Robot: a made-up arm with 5 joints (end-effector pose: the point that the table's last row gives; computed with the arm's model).
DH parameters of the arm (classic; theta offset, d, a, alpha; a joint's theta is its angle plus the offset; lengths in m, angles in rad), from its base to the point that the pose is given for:
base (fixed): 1.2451 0 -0.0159 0
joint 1: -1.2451 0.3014 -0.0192 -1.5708
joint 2: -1.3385 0 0.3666 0
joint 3: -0.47 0 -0.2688 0
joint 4: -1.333 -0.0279 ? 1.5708
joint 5: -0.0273 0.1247 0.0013 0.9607
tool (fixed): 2.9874 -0.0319 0 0
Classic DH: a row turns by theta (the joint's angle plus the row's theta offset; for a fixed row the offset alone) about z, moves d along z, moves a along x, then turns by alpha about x.
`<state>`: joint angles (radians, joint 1 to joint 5).
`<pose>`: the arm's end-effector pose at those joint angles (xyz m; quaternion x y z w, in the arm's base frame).
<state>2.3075 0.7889 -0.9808 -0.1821 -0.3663</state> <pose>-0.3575 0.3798 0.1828 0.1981 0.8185 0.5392 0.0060</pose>
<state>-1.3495 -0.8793 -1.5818 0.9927 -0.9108</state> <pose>-0.0206 -0.0074 0.9062 0.3819 -0.2340 0.1079 0.8876</pose>
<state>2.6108 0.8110 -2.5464 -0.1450 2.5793</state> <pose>-0.5066 0.3360 0.7362 -0.6933 -0.3861 0.5886 0.1540</pose>
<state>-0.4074 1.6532 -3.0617 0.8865 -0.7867</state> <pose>0.6537 -0.3112 0.1571 0.7627 0.1345 0.2330 0.5882</pose>
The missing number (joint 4, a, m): -0.1026
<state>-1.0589 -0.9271 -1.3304 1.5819 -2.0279</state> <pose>-0.0229 -0.0675 0.7646 0.5496 0.4413 0.1596 0.6912</pose>
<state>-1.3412 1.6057 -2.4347 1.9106 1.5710</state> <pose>0.0917 -0.5432 -0.0888 0.1129 -0.5101 -0.8521 0.0313</pose>
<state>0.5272 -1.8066 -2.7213 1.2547 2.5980</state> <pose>-0.6587 -0.4525 0.3759 -0.4262 -0.0727 -0.1145 0.8944</pose>
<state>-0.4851 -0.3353 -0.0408 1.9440 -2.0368</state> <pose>-0.0317 -0.0479 0.3658 -0.7104 -0.5976 -0.0778 0.3636</pose>
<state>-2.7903 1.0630 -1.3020 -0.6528 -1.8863</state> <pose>-0.5711 -0.1821 0.1565 0.5966 -0.1538 -0.4949 0.6128</pose>
